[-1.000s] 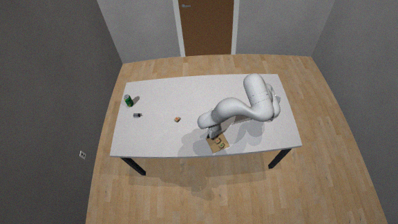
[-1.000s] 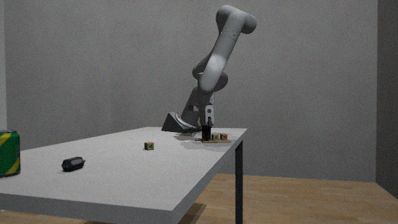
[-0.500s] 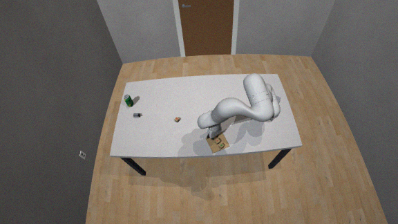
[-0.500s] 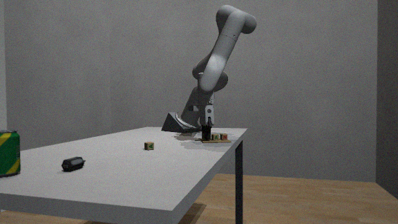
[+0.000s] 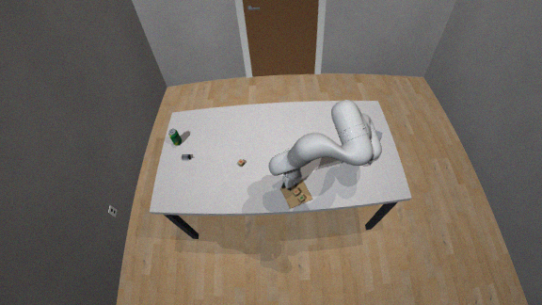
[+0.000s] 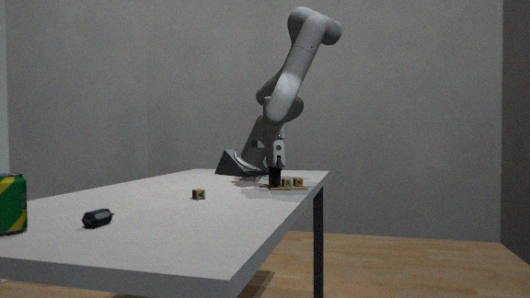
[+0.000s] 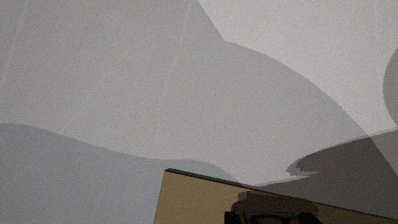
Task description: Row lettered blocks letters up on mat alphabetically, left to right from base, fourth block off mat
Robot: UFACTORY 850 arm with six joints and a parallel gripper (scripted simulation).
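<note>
Right now my hand is 40 mm to the right of the mat, 30 mm past it and 30 mm above it. Round my hand: can (800 mm ahead, 290 mm to the right, 30 mm above); black object (680 mm ahead, 160 mm to the right, 10 mm below).
</note>
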